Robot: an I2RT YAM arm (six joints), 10 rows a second.
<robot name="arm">
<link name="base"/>
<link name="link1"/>
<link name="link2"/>
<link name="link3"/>
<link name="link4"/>
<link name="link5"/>
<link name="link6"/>
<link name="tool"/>
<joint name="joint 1" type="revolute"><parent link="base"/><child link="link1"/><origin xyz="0 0 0.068"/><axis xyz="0 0 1"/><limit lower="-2.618" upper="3.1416"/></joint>
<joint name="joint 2" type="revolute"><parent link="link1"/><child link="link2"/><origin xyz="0.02 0.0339 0.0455" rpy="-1.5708 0 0"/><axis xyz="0 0 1"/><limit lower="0" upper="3.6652"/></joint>
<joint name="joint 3" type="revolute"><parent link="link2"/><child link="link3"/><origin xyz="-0.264 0 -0.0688" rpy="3.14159 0 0"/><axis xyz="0 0 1"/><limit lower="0" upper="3.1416"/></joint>
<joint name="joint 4" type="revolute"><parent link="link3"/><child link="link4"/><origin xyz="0.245 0.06 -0.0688"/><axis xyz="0 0 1"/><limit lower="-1.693" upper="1.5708"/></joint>
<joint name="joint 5" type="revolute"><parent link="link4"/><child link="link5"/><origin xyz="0.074 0.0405 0.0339" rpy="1.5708 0 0"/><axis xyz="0 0 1"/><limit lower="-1.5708" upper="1.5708"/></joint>
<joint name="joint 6" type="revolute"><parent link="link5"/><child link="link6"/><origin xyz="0.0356 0 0.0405" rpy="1.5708 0 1.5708"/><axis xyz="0 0 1"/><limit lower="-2.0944" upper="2.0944"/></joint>
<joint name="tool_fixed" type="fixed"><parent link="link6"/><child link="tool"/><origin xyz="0 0 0" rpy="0 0 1.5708"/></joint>
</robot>
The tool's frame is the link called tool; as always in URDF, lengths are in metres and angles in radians.
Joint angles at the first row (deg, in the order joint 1, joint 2, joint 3, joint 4, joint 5, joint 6):
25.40 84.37 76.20 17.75 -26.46 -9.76
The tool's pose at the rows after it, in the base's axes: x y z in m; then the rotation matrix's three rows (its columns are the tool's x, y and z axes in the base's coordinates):
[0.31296 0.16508 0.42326], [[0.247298 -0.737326 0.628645], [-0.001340 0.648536 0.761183], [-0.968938 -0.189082 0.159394]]
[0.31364 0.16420 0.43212], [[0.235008 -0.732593 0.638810], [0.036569 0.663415 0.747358], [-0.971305 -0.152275 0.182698]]
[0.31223 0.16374 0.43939], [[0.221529 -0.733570 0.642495], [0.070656 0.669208 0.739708], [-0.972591 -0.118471 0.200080]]
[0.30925 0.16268 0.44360], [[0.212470 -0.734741 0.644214], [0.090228 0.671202 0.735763], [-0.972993 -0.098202 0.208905]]
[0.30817 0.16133 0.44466], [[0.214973 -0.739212 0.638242], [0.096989 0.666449 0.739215], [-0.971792 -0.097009 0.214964]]
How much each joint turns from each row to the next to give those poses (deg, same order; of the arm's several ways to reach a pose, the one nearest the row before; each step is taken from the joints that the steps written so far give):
0.00 0.88 1.67 -0.26 1.75 2.98
-0.09 0.27 1.67 0.00 0.98 2.56
0.09 -0.09 1.14 -0.18 0.61 2.28
0.09 -0.53 0.27 -0.26 0.35 1.32
-0.18 -0.26 -0.18 0.35 -0.52 0.36

